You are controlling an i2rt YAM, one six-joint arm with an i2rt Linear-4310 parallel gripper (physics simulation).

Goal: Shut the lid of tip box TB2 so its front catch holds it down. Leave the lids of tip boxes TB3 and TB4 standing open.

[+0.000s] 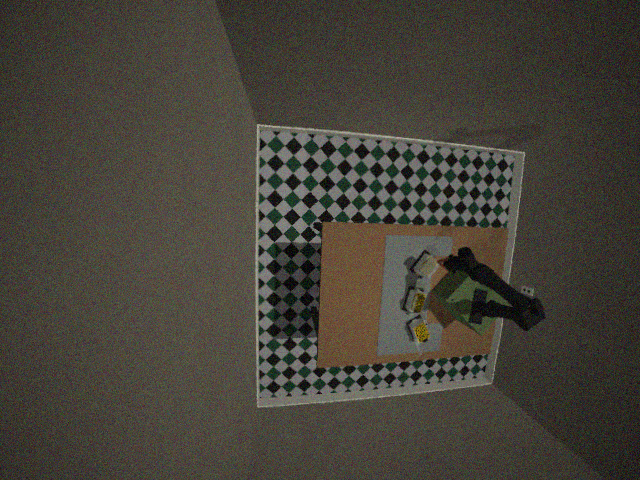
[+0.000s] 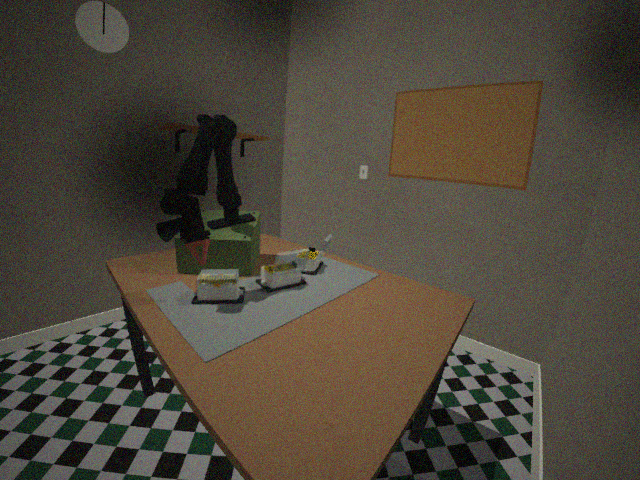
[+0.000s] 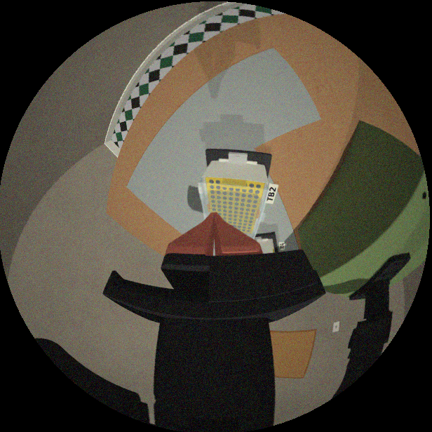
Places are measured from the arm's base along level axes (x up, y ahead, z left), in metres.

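Where they show: gripper, between the fingertips: (image 1: 437, 261) (image 2: 202, 264); arm's base, origin of its link: (image 1: 477, 306) (image 2: 231, 222).
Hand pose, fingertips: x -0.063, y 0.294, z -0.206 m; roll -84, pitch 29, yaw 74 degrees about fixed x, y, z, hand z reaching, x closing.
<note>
Things, the pixels of their top centre, and the offset from my fingertips. "spot": a spot on its surface instead. Level surfaces: height alone.
- Tip box TB2, centre of its top: (image 2: 219, 272) (image 1: 431, 268) dx -0.037, dy -0.005, dz +0.051 m
- middle box, a spot on its surface: (image 2: 280, 274) spot: dx -0.050, dy +0.074, dz +0.233 m
- farther box, centre of its top: (image 2: 306, 252) (image 1: 424, 332) dx -0.048, dy -0.080, dz +0.454 m
- grey-blue mat, height of its surface: dx -0.114 m
- wooden table, height of its surface: dx -0.118 m
Tip box TB2 (image 1: 426, 264) (image 2: 217, 290) (image 3: 237, 172) is the white box nearest the gripper. Its translucent lid is tilted down over the yellow tip rack (image 3: 234, 200). I cannot tell whether the front catch (image 3: 237, 157) holds it. The gripper (image 1: 440, 262) (image 2: 200, 262) (image 3: 215, 215) is shut and empty, its red fingertips close to the lid on the robot's side; contact is unclear. The middle box (image 1: 415, 300) (image 2: 280, 276) and the farther box (image 1: 419, 331) (image 2: 312, 262) show yellow tips and raised lids. Their labels are unreadable, so I cannot tell which is TB3 or TB4.
The boxes stand in a row on a grey-blue mat (image 1: 395, 310) (image 2: 211, 338) (image 3: 170, 160) on the wooden table (image 1: 348, 294) (image 2: 330, 372). A green block (image 1: 467, 290) (image 2: 217, 253) (image 3: 350, 210) under the arm's base stands behind the boxes, on the robot's side.
</note>
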